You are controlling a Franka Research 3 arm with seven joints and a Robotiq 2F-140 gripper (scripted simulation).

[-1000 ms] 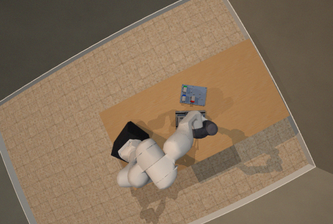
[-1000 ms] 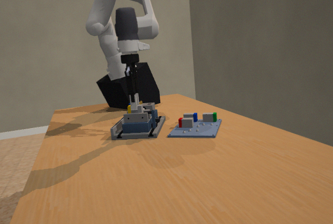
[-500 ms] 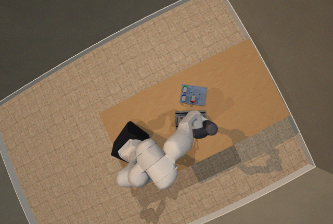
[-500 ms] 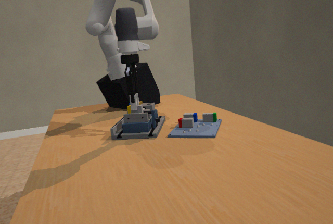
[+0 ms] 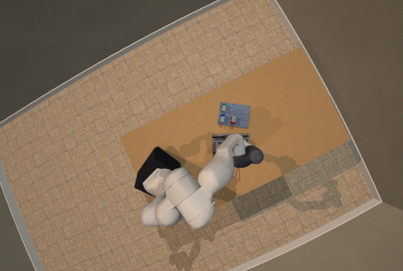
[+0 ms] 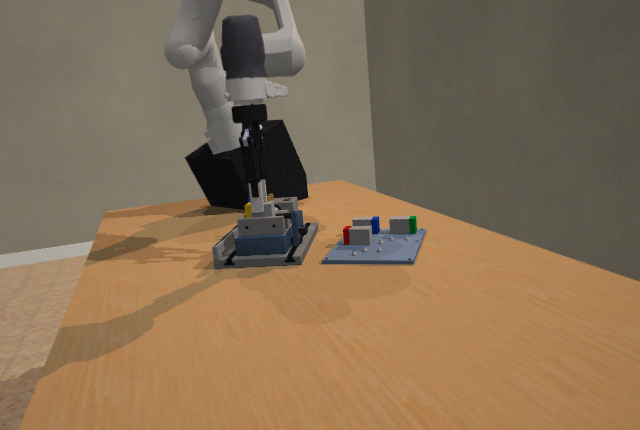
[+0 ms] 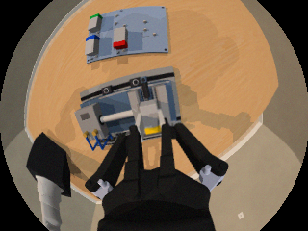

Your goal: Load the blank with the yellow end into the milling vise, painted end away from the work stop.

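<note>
My gripper is now 4 cm above the yellow-ended blank. The rest, counted from my hand: infeed plate 12 cm ahead, 23 cm to the left, 14 cm below; red-ended blank 9 cm ahead, 20 cm to the left, 11 cm below; blue-ended blank 2 cm ahead, 26 cm to the left, 11 cm below.
</note>
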